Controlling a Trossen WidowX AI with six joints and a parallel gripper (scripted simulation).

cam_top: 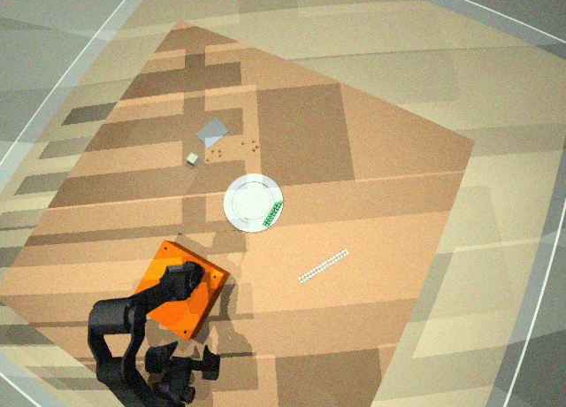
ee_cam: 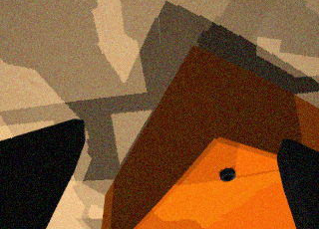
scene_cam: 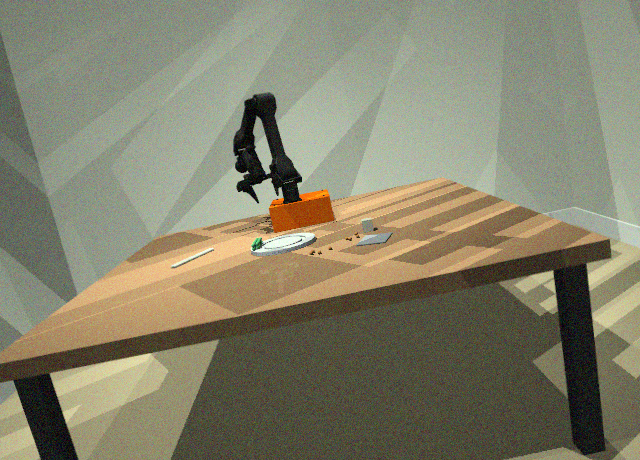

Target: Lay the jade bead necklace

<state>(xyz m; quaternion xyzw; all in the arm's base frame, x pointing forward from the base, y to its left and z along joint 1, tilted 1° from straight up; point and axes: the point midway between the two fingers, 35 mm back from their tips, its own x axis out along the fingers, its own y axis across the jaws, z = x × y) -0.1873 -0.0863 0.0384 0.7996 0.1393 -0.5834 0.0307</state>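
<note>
The round bead board lies 460 mm ahead of my gripper tip, 90 mm below it and 10 mm to the left of it. The rest, counted from my gripper tip: grey flat plate (650 mm ahead, 250 mm to the left, 90 mm below); then small white cube (520 mm ahead, 260 mm to the left, 80 mm below).
</note>
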